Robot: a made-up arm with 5 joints.
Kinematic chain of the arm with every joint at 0, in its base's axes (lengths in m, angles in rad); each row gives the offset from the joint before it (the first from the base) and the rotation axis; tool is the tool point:
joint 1: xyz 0 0 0.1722 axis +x
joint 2: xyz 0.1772 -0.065 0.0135 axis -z
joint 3: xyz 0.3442 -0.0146 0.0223 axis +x
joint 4: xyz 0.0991 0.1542 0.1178 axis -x
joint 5: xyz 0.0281 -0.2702 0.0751 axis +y
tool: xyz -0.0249 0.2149 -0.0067
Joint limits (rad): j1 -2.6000..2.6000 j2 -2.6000..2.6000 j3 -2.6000..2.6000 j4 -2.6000..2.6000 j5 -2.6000..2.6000
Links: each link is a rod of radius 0.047 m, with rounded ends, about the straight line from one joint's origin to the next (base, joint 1, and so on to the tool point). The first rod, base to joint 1, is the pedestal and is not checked.
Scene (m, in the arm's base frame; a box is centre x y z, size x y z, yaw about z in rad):
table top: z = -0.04
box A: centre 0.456 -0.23 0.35 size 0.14 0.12 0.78 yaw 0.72
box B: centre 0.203 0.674 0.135 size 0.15 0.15 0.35 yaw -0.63
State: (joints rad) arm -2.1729 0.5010 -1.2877 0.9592 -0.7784
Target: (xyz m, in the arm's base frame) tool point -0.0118 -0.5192 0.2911
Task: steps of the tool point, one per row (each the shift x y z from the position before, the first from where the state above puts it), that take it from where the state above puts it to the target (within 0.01 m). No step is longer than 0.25 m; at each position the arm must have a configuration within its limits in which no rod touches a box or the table.
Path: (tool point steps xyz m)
1: -0.0238 0.0600 0.1104
2: -0.0567 0.0398 0.1094
3: -0.0858 0.0177 0.0985
4: -0.1093 -0.0038 0.0780
5: -0.1256 -0.0219 0.0495
6: -0.1332 -0.0348 0.0154
7: -0.0210 -0.2185 -0.0280
8: -0.0358 -0.1831 -0.1044
9: -0.0479 -0.1214 -0.1550
10: -0.0564 -0.0496 -0.1720

